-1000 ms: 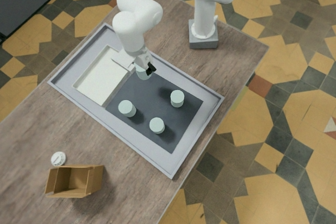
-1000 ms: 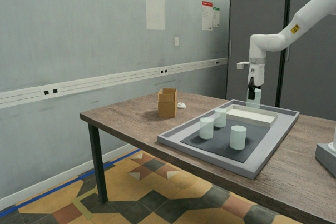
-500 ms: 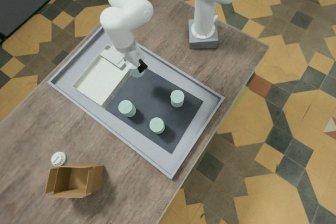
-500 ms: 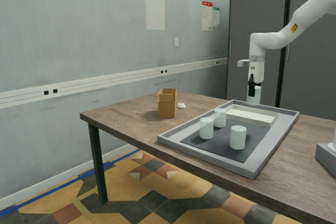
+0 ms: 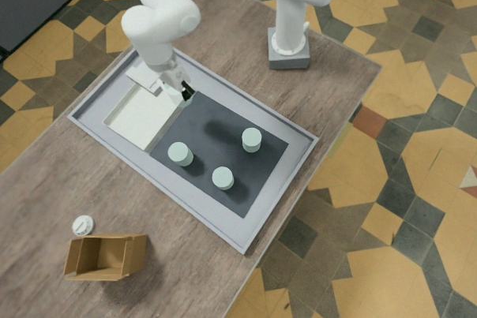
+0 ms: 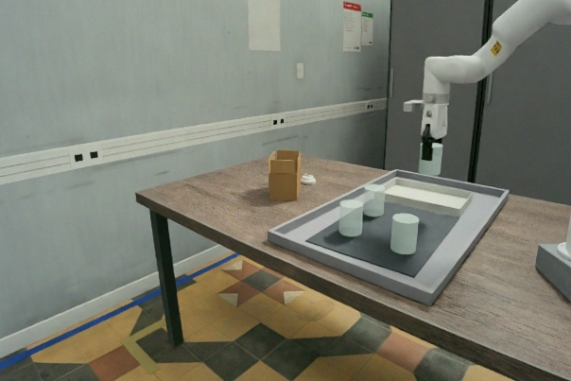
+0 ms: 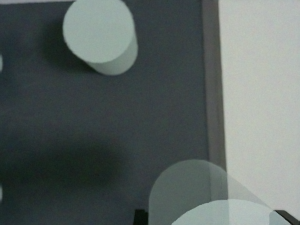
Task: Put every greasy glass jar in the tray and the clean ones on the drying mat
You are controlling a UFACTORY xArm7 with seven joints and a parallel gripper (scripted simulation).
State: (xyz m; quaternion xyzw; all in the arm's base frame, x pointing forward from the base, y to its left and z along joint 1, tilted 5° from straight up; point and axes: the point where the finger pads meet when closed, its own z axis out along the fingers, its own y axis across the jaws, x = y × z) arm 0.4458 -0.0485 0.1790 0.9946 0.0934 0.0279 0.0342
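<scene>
My hand is 9 cm short of the white tray, 14 cm to the left of it and 20 cm above it. From my hand the other things lie so: small white round dial 52 cm ahead, 5 cm to the left, 20 cm below; then grey rimmed board 4 cm ahead, 4 cm to the left, 21 cm below; then dark drying mat 2 cm ahead, 17 cm to the left, 21 cm below.
</scene>
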